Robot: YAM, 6 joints.
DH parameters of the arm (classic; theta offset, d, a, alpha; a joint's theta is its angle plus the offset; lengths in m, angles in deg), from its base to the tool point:
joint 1: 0 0.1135 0.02 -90
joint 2: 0 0 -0.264 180
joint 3: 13.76 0 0.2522 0
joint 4: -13.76 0 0.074 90
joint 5: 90 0 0 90
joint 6: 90 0.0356 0 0
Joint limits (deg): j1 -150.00..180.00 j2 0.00..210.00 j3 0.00..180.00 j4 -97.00..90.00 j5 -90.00..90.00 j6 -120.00..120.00
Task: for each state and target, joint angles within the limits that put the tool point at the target. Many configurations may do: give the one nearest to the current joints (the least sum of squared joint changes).
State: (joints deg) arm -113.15 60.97 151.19 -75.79 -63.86 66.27
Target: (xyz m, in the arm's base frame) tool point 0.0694 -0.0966 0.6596
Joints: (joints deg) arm -69.83 87.06 157.88 -50.40 -63.39 66.27
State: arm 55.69 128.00 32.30 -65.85 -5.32 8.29
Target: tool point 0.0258 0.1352 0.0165
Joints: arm 76.48 131.91 37.42 -61.37 -10.57 8.29
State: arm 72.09 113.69 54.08 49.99 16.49 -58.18
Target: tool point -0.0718 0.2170 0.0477
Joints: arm 110.13 105.05 15.60 44.90 11.81 -58.18
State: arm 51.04 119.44 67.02 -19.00 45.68 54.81
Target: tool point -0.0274 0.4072 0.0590
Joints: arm 97.17 128.45 73.38 -15.27 41.67 54.81
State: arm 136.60 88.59 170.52 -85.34 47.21 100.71
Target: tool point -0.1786 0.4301 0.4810
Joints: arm 115.31 132.69 167.81 -44.48 39.02 100.71
